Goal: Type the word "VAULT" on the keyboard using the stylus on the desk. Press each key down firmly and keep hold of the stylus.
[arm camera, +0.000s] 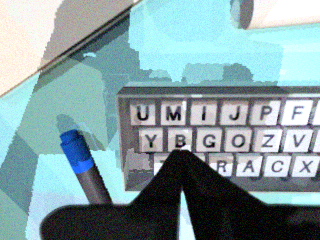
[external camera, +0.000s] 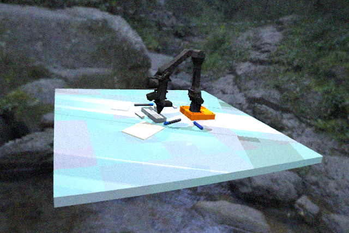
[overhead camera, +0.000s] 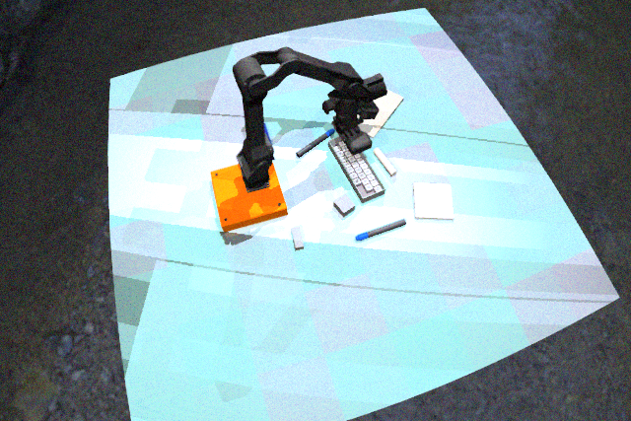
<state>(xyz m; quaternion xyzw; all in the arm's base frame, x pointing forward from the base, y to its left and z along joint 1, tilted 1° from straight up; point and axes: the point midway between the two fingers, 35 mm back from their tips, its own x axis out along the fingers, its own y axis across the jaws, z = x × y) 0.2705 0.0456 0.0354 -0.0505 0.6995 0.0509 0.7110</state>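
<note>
Now: the stylus 21 cm behind my gripper tip, 9 cm to the left of it and 3 cm below it. The rest, counted from my gripper tip: tan sheet (13 cm ahead, 14 cm to the left, 4 cm below); grey cube (6 cm behind, 18 cm to the right, 3 cm below); white cylinder (9 cm ahead, 7 cm to the right, 3 cm below).
</note>
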